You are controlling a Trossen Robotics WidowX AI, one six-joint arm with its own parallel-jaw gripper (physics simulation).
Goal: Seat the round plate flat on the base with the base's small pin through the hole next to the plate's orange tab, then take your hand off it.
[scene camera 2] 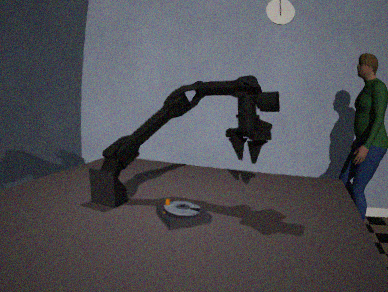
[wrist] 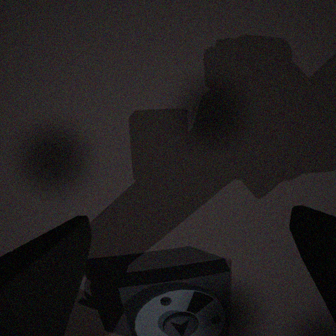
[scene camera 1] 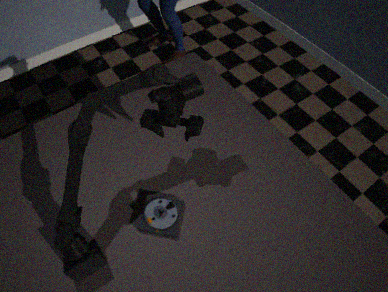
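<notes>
The round light grey plate lies on the dark square base and looks about level. Its orange tab stands up at the plate's left edge in both scene views. A tiny orange spot shows on the base beside the tab. The pin and the hole next to the tab are too small and dark to make out, so whether the pin is through the hole cannot be told. My gripper is open and empty, high above the table and apart from the plate and base.
The arm's own mount stands on the table to the left of the base. The arm's shadow falls across the table by the base. A person stands beyond the table's far right edge.
</notes>
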